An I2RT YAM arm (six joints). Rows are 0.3 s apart.
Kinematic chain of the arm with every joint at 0, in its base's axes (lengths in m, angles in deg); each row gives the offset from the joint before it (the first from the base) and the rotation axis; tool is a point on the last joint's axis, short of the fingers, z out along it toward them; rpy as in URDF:
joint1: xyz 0 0 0.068 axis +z
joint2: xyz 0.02 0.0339 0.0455 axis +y
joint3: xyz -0.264 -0.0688 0 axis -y
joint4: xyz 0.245 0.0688 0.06 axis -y
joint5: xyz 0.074 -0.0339 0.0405 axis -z
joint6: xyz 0.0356 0 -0.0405 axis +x
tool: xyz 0 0 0 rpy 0 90 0
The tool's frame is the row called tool.
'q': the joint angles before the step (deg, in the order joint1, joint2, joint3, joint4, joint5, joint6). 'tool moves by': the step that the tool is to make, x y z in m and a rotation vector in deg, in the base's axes. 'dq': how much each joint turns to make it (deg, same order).
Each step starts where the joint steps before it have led.
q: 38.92 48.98 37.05 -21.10 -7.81 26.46
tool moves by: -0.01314 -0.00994 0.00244 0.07 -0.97 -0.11
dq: 0.30 -4.84 -1.07 -3.01 0.65 -0.25
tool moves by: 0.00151 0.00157 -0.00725 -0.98 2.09 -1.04
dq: 0.24 1.14 -0.59 -0.36 0.76 1.18
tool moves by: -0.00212 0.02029 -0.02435 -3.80 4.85 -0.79
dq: 6.17 5.52 -1.83 1.50 5.24 4.60
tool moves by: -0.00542 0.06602 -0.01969 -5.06 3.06 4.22
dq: 13.22 16.56 4.95 5.49 7.01 5.66
